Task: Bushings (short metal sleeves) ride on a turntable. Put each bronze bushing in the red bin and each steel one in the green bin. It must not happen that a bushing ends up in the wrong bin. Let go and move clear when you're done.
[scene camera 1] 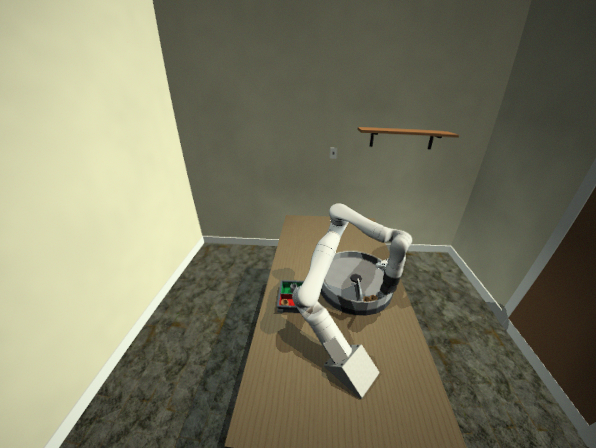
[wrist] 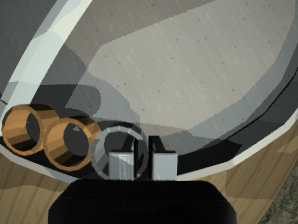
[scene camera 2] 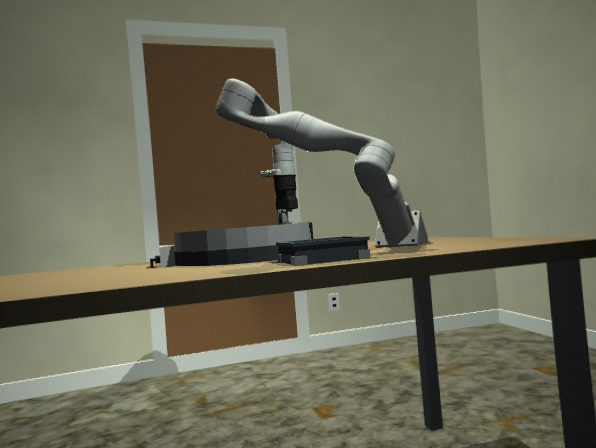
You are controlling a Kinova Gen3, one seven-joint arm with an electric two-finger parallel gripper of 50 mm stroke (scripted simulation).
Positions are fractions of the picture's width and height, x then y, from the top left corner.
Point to a bronze bushing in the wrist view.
0.08, 0.65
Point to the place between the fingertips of my gripper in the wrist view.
At 0.48, 0.67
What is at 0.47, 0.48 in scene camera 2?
My gripper.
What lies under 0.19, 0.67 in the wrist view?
A bronze bushing.
